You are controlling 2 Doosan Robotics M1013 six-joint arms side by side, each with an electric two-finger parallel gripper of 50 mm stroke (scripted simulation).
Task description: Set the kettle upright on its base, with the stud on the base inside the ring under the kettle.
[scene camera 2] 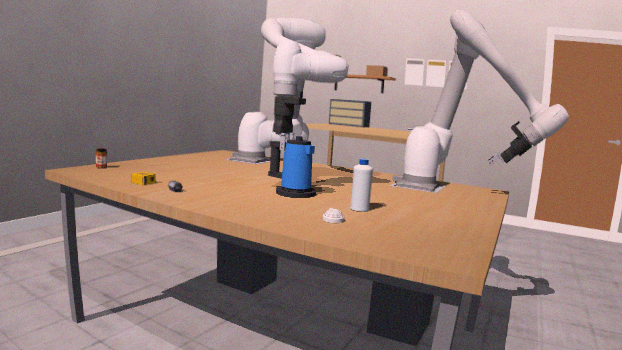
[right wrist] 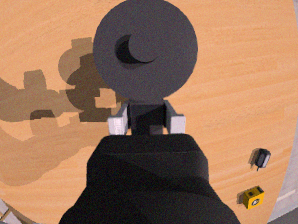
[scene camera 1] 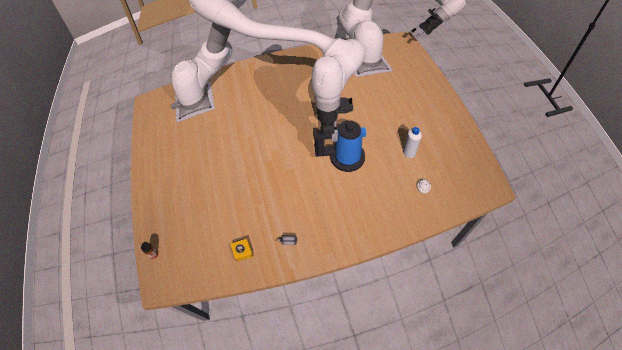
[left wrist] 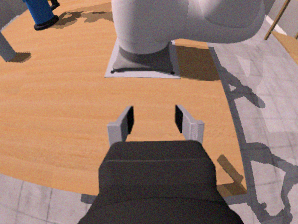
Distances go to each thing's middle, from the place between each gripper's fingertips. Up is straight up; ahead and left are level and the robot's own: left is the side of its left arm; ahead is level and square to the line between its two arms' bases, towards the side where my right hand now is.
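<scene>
Counted from my left hand, the blue kettle [scene camera 2: 296, 175] is 680 mm to the right, 610 mm ahead and 40 mm below. With the white bottle [scene camera 2: 362, 173] as the reference, my left hand is 360 mm to the left of it, 80 mm above it and 670 mm short of it.
From my right hand, I find the white bottle 60 mm ahead, 90 mm below and 350 mm to the left. The kettle is 10 mm ahead of that same right hand, 30 mm to the left of it and 60 mm below it.
</scene>
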